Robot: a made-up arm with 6 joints. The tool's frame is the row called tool. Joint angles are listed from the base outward. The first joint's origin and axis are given. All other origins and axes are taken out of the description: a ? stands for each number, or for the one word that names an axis. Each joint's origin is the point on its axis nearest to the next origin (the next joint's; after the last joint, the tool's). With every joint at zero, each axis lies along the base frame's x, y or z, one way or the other. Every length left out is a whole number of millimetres.
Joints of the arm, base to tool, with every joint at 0 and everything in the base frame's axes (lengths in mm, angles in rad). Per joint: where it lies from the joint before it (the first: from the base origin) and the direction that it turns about. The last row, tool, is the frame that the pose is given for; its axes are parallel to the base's.
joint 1: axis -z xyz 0 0 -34
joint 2: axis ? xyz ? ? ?
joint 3: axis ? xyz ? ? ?
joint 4: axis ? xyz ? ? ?
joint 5: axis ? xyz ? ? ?
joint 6: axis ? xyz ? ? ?
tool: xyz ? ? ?
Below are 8 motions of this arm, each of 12 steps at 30 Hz.
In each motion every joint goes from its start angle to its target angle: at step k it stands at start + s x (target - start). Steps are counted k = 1, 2, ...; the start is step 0. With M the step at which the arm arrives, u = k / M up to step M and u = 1 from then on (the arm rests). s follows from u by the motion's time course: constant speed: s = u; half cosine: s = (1 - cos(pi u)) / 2; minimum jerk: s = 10 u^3 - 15 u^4 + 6 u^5.
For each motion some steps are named. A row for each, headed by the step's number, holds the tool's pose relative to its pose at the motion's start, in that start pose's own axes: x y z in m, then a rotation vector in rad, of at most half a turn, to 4 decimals.
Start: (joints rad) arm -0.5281 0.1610 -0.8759 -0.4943 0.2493 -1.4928
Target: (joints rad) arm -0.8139 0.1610 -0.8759 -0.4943 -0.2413 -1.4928
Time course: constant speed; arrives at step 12
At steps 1, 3, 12:
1: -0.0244 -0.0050 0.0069 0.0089 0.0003 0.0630
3: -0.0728 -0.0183 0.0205 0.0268 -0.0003 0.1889
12: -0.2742 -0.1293 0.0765 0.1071 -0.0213 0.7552

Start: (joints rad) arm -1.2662 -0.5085 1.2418 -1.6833 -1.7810 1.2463
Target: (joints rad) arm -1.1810 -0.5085 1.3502 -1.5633 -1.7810 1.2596
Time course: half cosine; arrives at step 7
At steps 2, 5, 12:
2: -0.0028 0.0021 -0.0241 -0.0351 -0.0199 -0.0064
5: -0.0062 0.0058 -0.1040 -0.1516 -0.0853 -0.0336
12: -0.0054 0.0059 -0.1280 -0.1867 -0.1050 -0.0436

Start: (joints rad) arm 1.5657 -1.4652 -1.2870 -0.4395 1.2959 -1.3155
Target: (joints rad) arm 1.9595 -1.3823 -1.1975 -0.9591 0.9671 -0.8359
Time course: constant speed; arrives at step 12
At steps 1, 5, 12:
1: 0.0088 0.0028 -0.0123 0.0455 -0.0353 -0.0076
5: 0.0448 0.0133 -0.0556 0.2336 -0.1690 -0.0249
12: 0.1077 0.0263 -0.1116 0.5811 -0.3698 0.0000

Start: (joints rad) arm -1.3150 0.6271 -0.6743 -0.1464 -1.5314 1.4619
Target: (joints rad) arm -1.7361 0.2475 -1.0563 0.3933 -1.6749 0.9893
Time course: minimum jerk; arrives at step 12
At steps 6, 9, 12:
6: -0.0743 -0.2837 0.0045 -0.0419 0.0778 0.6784
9: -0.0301 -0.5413 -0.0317 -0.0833 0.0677 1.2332
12: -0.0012 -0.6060 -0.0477 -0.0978 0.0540 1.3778

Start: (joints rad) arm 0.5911 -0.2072 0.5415 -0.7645 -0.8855 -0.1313
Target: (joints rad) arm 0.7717 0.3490 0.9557 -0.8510 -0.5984 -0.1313
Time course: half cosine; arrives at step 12
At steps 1, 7, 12:
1: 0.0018 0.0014 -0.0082 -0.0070 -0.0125 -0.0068
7: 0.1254 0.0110 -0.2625 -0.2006 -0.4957 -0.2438
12: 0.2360 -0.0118 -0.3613 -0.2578 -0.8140 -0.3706

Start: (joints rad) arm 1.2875 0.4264 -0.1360 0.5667 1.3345 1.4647
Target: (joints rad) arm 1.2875 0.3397 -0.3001 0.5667 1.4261 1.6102
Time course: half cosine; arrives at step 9
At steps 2, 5, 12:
2: 0.0000 0.0101 -0.0012 -0.0008 0.0022 -0.0062
5: -0.0023 0.0502 -0.0071 -0.0064 0.0116 -0.0310
12: -0.0073 0.0842 -0.0140 -0.0146 0.0203 -0.0532

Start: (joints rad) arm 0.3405 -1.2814 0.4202 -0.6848 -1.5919 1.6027
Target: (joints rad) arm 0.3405 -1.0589 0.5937 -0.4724 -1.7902 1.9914
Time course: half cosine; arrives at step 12
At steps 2, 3, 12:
2: 0.0018 -0.0012 -0.0108 -0.0078 -0.0180 -0.0133
3: 0.0043 -0.0026 -0.0234 -0.0165 -0.0394 -0.0295
12: 0.0504 -0.0151 -0.1450 -0.0754 -0.2676 -0.2273

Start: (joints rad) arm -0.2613 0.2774 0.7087 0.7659 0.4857 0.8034
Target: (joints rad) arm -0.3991 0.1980 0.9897 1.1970 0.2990 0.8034
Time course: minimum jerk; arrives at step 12
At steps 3, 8, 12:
3: -0.0025 -0.0010 0.0013 -0.0299 -0.0403 0.0147
8: -0.0170 -0.0095 0.0058 -0.2512 -0.2994 0.1266
12: -0.0203 -0.0133 0.0061 -0.3266 -0.3752 0.1648

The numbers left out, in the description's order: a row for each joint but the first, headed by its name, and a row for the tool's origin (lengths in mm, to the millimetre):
joint 2: axis -y, xyz -189 -80 0
joint 3: axis -z, xyz -2 0 32
joint 4: axis -x, xyz -447 -117 0
joint 5: axis -z, xyz 0 -73 -61
joint 6: axis -z, xyz 37 36 0
tool: xyz -17 220 0

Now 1 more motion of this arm.
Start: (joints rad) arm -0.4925 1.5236 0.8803 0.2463 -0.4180 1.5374
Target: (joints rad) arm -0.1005 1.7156 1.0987 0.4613 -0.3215 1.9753
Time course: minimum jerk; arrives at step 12
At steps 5, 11, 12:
5: 0.0060 -0.0027 -0.0160 0.0768 -0.1403 -0.3007
11: 0.0088 -0.0411 -0.0354 0.2898 -0.3332 -0.8560
12: 0.0087 -0.0416 -0.0356 0.2918 -0.3343 -0.8603

